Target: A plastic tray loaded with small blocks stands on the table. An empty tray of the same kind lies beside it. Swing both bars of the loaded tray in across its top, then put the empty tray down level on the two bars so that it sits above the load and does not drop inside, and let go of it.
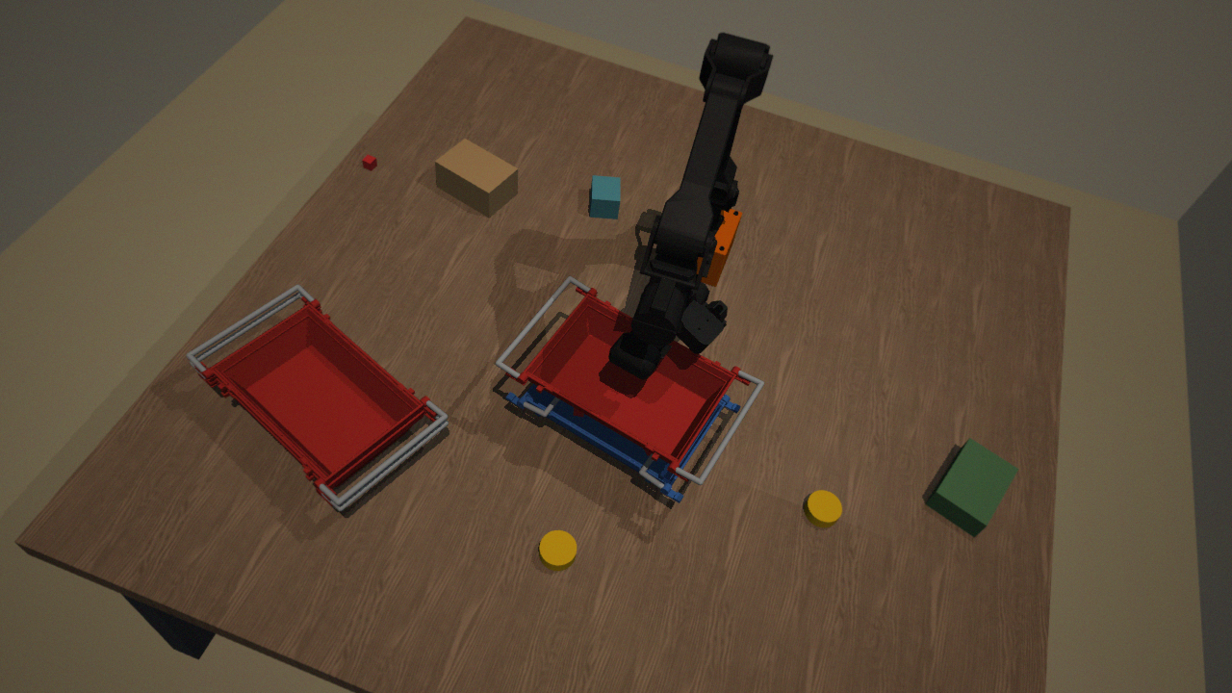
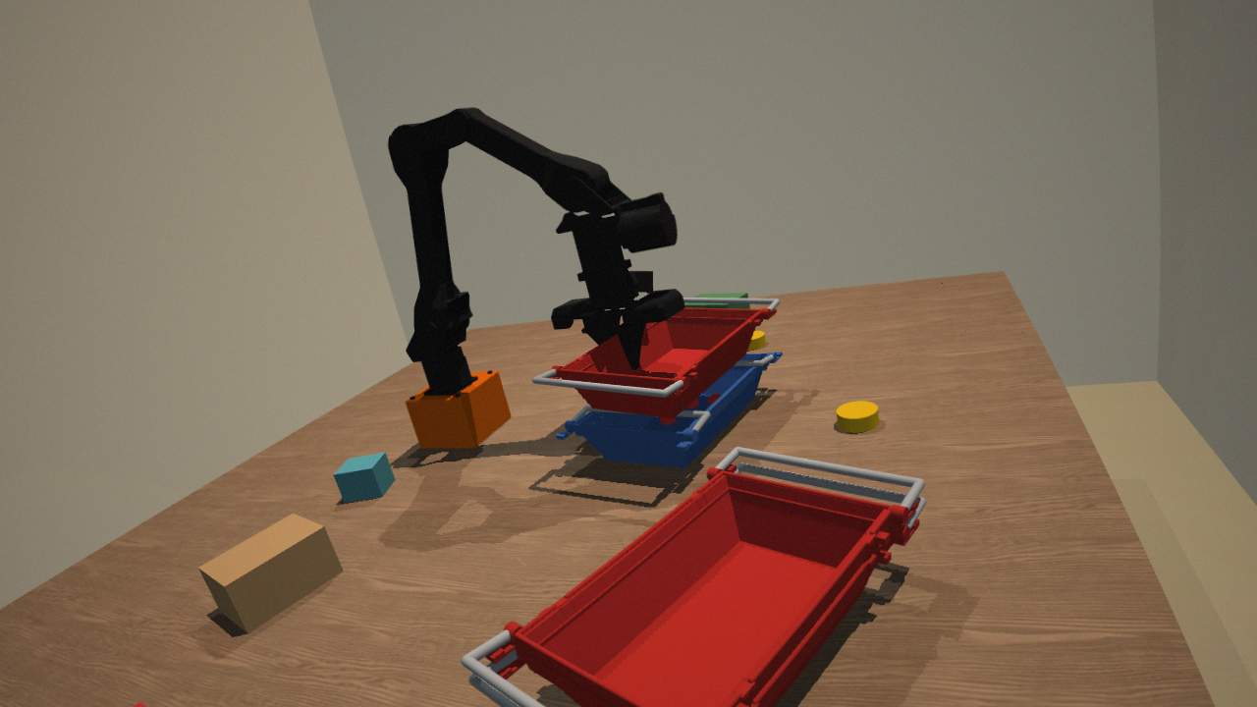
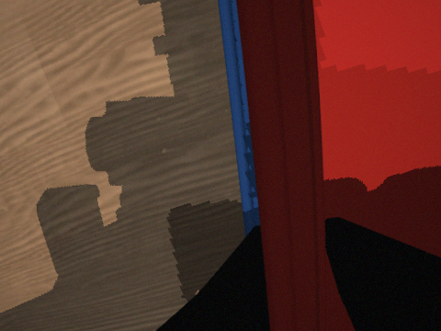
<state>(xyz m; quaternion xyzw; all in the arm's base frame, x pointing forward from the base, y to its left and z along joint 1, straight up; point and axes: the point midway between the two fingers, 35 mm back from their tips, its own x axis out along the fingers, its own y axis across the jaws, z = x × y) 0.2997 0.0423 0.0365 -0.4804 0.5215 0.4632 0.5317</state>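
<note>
My gripper tip is 70 mm short of the red tray, 30 mm below it and 10 mm to the left of it. The rest, counted from my gripper tip: teal cube: 330 mm behind, 230 mm to the right, 60 mm below; green box: 500 mm to the left, 70 mm behind, 60 mm below; tan box: 440 mm to the right, 250 mm behind, 50 mm below.
</note>
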